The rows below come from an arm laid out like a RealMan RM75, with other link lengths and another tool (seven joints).
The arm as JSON. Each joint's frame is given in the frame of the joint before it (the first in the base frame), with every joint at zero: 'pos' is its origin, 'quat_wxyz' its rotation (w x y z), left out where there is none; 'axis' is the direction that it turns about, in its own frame. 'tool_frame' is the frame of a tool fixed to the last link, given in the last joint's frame.
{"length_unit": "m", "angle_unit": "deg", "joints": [
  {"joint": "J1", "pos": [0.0, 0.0, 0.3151], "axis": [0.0, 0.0, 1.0]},
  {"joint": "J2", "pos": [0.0, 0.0, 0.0], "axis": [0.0, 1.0, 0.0]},
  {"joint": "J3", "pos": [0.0, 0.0, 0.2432], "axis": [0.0, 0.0, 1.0]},
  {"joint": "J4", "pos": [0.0, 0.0, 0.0], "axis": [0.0, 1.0, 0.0]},
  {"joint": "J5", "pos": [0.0, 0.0, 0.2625], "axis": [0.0, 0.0, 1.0]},
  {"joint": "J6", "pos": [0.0, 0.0, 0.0], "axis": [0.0, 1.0, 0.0]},
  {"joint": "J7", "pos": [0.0, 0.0, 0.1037], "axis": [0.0, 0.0, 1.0]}
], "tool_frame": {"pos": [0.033, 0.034, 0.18], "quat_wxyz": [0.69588, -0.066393, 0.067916, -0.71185]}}
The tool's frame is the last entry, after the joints.
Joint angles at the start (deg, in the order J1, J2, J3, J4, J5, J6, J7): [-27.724, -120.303, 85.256, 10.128, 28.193, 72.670, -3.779]
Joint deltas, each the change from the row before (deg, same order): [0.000, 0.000, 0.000, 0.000, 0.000, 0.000, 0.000]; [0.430, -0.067, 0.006, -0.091, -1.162, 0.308, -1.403]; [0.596, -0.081, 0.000, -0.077, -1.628, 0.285, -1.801]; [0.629, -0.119, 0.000, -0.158, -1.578, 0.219, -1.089]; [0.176, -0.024, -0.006, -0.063, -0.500, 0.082, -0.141]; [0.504, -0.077, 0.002, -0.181, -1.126, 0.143, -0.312]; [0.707, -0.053, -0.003, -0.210, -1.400, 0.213, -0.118]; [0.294, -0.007, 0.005, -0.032, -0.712, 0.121, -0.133]
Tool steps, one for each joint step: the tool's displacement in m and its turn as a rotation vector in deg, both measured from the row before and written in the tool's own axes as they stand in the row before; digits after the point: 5 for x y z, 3 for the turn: [0.00000, 0.00000, 0.00000, 0.000, 0.000, 0.000]; [0.00556, 0.00082, -0.00235, -0.021, 1.614, -1.741]; [0.00818, 0.00071, -0.00323, 0.026, 2.254, -2.215]; [0.00734, -0.00035, -0.00388, 0.146, 2.113, -1.561]; [0.00237, -0.00011, -0.00115, 0.026, 0.624, -0.276]; [0.00520, -0.00108, -0.00358, 0.211, 1.467, -0.664]; [0.00694, -0.00158, -0.00516, 0.285, 1.824, -0.510]; [0.00376, -0.00006, -0.00182, 0.017, 0.884, -0.268]
